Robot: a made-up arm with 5 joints.
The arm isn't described. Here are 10 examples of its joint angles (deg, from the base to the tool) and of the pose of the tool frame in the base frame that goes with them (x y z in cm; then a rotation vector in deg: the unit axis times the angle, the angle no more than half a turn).
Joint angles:
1: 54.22 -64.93 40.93 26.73 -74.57
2: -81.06 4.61 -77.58 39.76 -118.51
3: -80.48 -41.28 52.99 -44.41 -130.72
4: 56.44 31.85 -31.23 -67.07 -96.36
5: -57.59 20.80 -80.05 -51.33 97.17
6: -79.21 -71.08 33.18 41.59 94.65
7: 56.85 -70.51 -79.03 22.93 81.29
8: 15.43 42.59 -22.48 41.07 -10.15
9: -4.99 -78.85 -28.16 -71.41 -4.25
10: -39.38 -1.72 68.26 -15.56 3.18
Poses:
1: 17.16 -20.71 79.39 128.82 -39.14 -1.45
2: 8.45 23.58 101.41 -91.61 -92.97 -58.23
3: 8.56 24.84 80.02 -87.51 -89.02 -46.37
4: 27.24 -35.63 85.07 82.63 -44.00 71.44
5: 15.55 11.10 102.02 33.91 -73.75 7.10
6: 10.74 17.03 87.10 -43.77 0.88 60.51
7: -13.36 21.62 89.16 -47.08 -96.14 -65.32
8: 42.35 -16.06 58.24 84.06 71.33 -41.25
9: -16.86 -7.69 89.38 -3.51 -127.57 86.63
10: 25.68 9.84 55.09 30.42 90.03 8.68
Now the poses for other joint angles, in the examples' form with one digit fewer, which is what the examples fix.
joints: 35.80 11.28 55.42 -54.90 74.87
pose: 28.3 -22.1 63.2 -0.8 40.7 -44.8
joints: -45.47 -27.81 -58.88 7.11 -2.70
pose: 12.2 -0.2 107.9 62.9 -23.3 88.0
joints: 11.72 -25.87 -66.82 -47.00 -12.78
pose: -0.8 -4.4 105.1 8.5 -88.5 72.9
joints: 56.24 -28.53 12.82 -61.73 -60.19
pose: 17.0 -23.1 94.6 53.5 -50.1 45.9
